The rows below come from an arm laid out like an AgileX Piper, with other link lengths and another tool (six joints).
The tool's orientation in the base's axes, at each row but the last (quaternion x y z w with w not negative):
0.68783, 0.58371, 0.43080, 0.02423
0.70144, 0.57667, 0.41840, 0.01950
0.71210, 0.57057, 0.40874, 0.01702
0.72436, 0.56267, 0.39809, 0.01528
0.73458, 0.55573, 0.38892, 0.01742
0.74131, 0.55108, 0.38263, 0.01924
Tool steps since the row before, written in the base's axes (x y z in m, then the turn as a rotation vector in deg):
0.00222, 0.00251, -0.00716, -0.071, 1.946, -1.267
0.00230, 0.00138, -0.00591, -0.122, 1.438, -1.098
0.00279, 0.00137, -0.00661, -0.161, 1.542, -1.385
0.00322, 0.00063, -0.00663, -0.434, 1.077, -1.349
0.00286, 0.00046, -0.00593, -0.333, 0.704, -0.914
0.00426, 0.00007, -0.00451, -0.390, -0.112, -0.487
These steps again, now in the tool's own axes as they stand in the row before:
-0.00209, -0.00290, 0.00705, 0.892, -1.353, 1.665
-0.00223, -0.00165, 0.00587, 0.569, -1.137, 1.293
-0.00255, -0.00149, 0.00668, 0.493, -1.345, 1.506
-0.00303, -0.00076, 0.00671, 0.115, -1.377, 1.122
-0.00266, -0.00059, 0.00601, 0.053, -0.955, 0.727
-0.00198, 0.00136, 0.00572, -0.398, -0.488, 0.070

